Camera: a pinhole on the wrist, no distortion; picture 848 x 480 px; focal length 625.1 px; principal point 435.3 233.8 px. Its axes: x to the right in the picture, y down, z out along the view. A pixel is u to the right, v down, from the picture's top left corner.
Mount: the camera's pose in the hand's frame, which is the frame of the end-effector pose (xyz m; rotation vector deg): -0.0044 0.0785 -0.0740 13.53 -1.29 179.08
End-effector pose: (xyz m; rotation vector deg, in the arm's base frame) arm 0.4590 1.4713 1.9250 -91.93 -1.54 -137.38
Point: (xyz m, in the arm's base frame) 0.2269 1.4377 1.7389
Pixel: behind the camera
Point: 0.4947 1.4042 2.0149
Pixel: 145 297
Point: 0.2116 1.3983 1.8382
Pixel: behind the camera
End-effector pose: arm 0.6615 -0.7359 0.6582 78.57 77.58 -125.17
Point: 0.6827 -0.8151 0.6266
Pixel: 543 246
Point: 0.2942 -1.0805 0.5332
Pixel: 297 265
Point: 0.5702 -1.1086 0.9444
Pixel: outside the picture
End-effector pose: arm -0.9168 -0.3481 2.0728 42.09 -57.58 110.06
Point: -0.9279 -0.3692 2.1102
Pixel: outside the picture
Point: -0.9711 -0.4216 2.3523
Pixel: 74 448
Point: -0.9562 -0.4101 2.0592
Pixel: 595 328
